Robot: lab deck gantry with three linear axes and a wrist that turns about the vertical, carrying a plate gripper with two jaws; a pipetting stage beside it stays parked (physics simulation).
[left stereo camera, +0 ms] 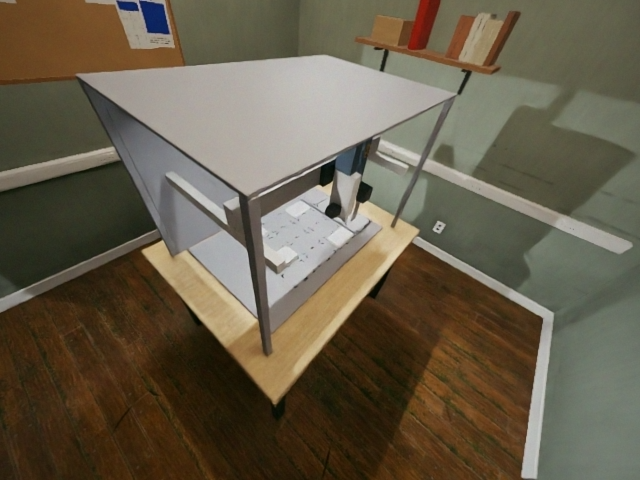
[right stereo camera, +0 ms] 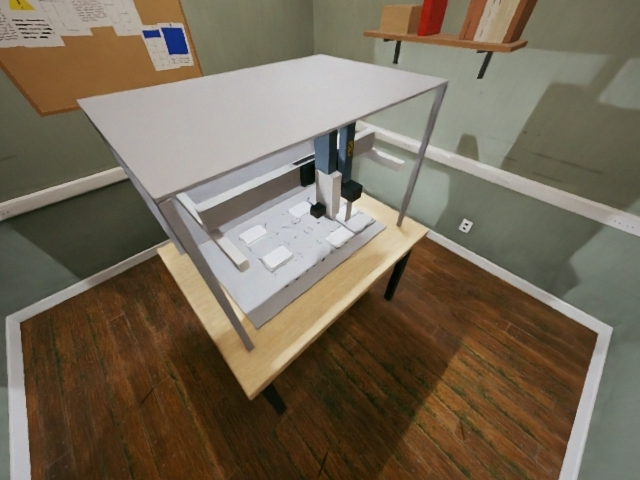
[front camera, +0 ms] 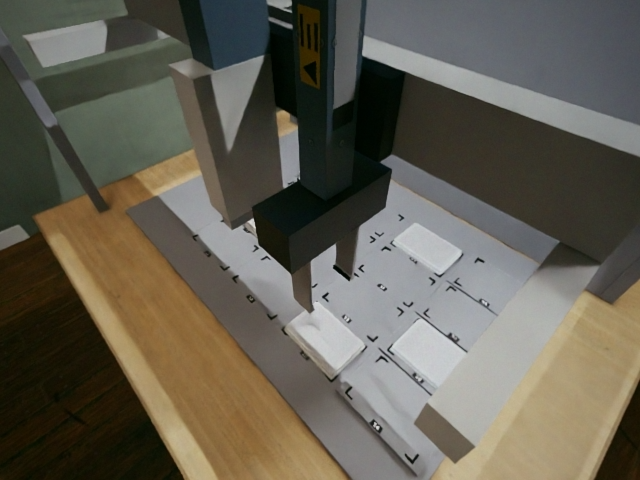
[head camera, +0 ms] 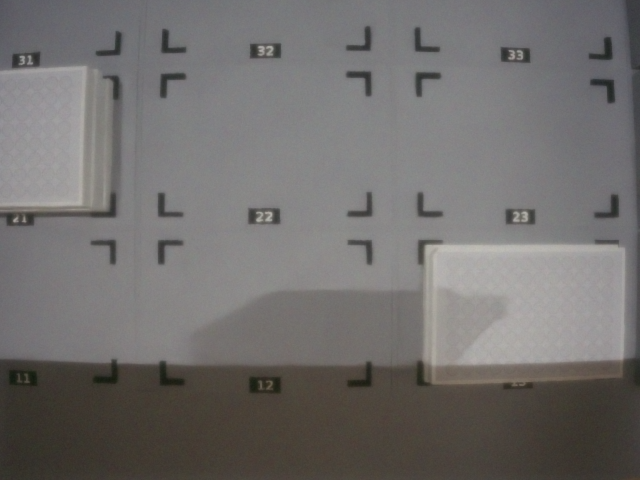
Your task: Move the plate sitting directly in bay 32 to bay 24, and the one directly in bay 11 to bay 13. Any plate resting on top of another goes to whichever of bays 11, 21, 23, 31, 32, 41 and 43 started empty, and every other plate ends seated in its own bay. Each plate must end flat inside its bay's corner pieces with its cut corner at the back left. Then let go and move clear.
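Where they show: gripper, between the fingertips: (right stereo camera: 341, 215) (front camera: 324, 288); robot's base, origin of its link: (left stereo camera: 295, 287) (right stereo camera: 286, 286) (front camera: 194, 237).
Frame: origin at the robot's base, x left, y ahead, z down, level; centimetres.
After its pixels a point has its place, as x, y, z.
My gripper (front camera: 327, 291) {4.3, 39.2, -16.0} is open and empty, its two jaws apart above the back-left part of the plate in bay 13. That white plate (front camera: 325, 338) {4.1, 39.9, -1.4} (head camera: 527, 315) {4.3, 38.9, -1.4} (left stereo camera: 340, 237) {3.9, 38.3, -1.5} (right stereo camera: 339, 236) {4.2, 39.0, -1.4} lies flat, its cut corner at the upper left in the head view. A plate (front camera: 429, 351) {14.8, 54.4, -2.9} lies in bay 24. Another plate (front camera: 428, 248) {35.7, 40.0, -1.4} (left stereo camera: 298, 208) {35.9, 39.2, -1.4} (right stereo camera: 299, 209) {36.3, 38.1, -1.5} lies in bay 43. At bay 21, white plates (head camera: 41, 139) {14.8, 10.0, -2.7} (right stereo camera: 277, 257) {14.3, 6.0, -2.7} show stepped edges like a stack. A plate (right stereo camera: 253, 235) {35.2, 5.8, -2.8} lies behind them, apparently in bay 41. Bays 32, 22, 12, 23 and 33 show bare.
The parked pipetting stage (front camera: 232, 139) hangs left of the gripper and hides part of the deck in the front view. A pale side rail (front camera: 491, 356) {-3.6, 61.7, -40.0} runs along the right, partly over bay 24's plate. Frame posts (left stereo camera: 254, 273) (right stereo camera: 423, 155) stand at the table's corners.
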